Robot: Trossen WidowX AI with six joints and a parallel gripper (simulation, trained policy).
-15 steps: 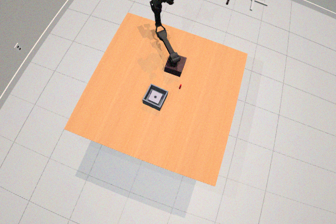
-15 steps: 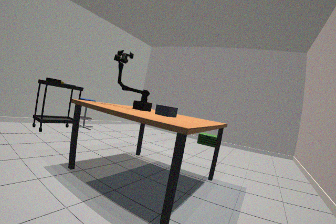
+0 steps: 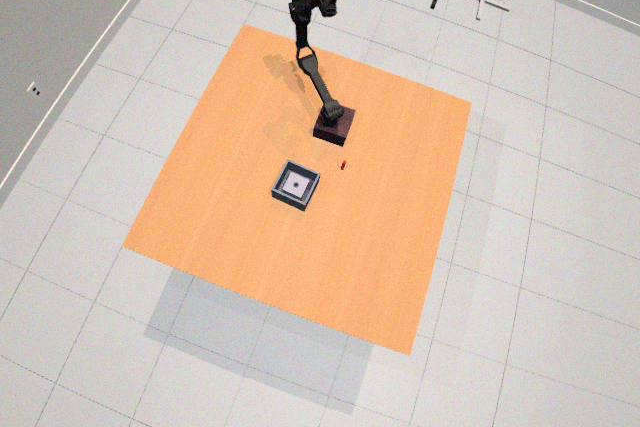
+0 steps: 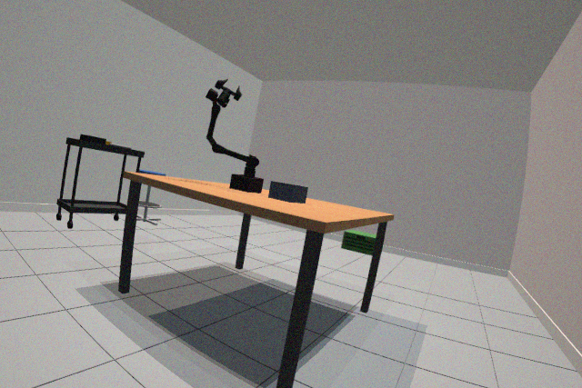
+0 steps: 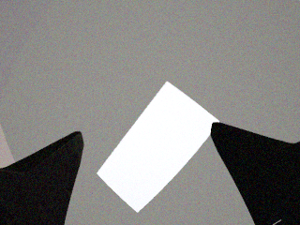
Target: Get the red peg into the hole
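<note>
The red peg is 390 mm ahead of my gripper tip, 180 mm to the left of it and 660 mm below it. The rest, counted from my gripper tip: dark box (530 mm ahead, 10 mm to the right, 680 mm below); then plate (530 mm ahead, 10 mm to the right, 660 mm below).
</note>
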